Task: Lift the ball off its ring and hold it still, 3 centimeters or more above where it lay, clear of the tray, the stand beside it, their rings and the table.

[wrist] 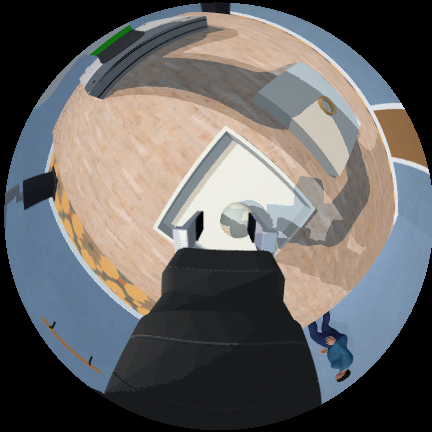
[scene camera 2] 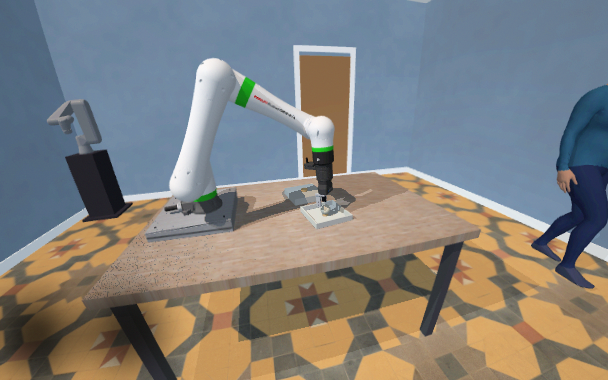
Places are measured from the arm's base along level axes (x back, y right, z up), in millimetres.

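Pixels of known places: gripper, fingertip midpoint: (wrist: 225,220) (scene camera 2: 321,203); arm's base, link origin: (scene camera 2: 207,206).
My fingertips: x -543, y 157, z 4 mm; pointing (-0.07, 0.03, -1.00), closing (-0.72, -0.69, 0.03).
Ahead of a thing's pixels: the offset from my fingertips to its top centre. "spot": to the spot under its first point. Level surfaces: height alone.
The pale cream ball @(dx -20, dy -5, dz -9 mm) (scene camera 2: 329,208) (wrist: 234,219) rests inside the shallow off-white tray @(dx -20, dy -5, dz -42 mm) (scene camera 2: 320,225) (wrist: 192,172). My gripper (scene camera 2: 324,203) (wrist: 225,220) is open and empty, pointing down low over the tray. In the wrist view the ball shows toward the right-hand finger, whose pad covers part of its right side; the left-hand finger stands apart from it. The ring under the ball is hidden in the wrist view and too small to make out surely in the scene view. How far the fingertips are above the tray floor is hard to tell.
The grey stand (scene camera 2: 294,195) (wrist: 312,142) is beside the tray, with a tan ring @(spot: dx +12, dy -278, dz -33 mm) (wrist: 327,105) on top. The robot's base plate (scene camera 2: 190,231) (wrist: 150,52) is at the other end of the wooden table @(dz -70 mm) (scene camera 2: 260,255). A person (scene camera 2: 587,150) (wrist: 340,353) stands beyond the table.
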